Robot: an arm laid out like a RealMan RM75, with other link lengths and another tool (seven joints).
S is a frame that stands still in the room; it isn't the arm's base.
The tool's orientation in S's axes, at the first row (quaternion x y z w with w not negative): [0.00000 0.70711 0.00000 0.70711]
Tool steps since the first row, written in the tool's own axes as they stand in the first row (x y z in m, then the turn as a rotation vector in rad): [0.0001 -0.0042 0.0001 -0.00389 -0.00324 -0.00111]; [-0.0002 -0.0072 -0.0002 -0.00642 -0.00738 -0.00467]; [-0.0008 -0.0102 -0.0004 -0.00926 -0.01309 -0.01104]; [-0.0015 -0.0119 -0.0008 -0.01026 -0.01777 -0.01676]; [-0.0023 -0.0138 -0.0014 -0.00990 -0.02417 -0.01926]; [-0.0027 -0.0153 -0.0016 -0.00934 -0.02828 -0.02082]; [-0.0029 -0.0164 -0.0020 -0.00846 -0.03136 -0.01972]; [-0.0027 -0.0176 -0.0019 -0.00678 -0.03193 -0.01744]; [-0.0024 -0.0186 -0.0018 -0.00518 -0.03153 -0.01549]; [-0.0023 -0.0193 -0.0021 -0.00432 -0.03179 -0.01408]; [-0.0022 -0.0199 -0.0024 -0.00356 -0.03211 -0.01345]
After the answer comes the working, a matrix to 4 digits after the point.
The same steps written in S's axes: [0.0001 -0.0042 -0.0001 -0.00111 -0.00324 0.00389]; [-0.0002 -0.0072 0.0002 -0.00467 -0.00738 0.00642]; [-0.0004 -0.0102 0.0008 -0.01104 -0.01309 0.00926]; [-0.0008 -0.0119 0.0015 -0.01676 -0.01777 0.01026]; [-0.0014 -0.0138 0.0023 -0.01926 -0.02417 0.00990]; [-0.0016 -0.0153 0.0027 -0.02082 -0.02828 0.00934]; [-0.0020 -0.0164 0.0029 -0.01972 -0.03136 0.00846]; [-0.0019 -0.0176 0.0027 -0.01744 -0.03193 0.00678]; [-0.0018 -0.0186 0.0024 -0.01549 -0.03153 0.00518]; [-0.0021 -0.0193 0.0023 -0.01408 -0.03179 0.00432]; [-0.0024 -0.0199 0.0022 -0.01345 -0.03211 0.00356]
The tool's axes in the first row as the columns of a matrix, in S's axes (rounded; the answer above uses it unrounded):
[0.0000 0.0000 1.0000]
[0.0000 1.0000 0.0000]
[-1.0000 0.0000 0.0000]

